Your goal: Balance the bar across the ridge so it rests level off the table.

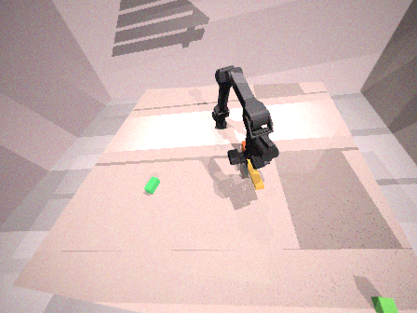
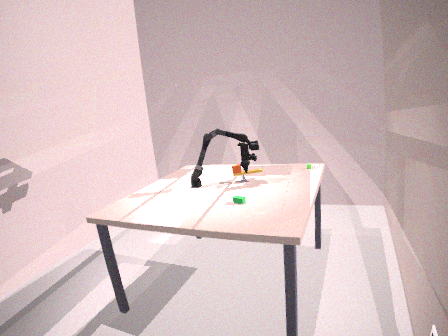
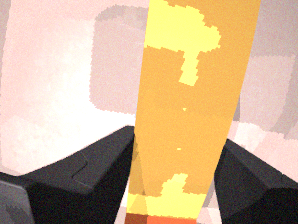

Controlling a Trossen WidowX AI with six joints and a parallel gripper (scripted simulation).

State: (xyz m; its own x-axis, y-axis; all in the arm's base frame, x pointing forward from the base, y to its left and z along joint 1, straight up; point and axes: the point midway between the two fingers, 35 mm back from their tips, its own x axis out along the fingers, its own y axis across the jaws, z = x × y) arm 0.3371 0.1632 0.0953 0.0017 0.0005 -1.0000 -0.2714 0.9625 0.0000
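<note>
The grey piece lies 30 mm behind my gripper tip, 10 mm to the right of it and 60 mm below it.
</note>
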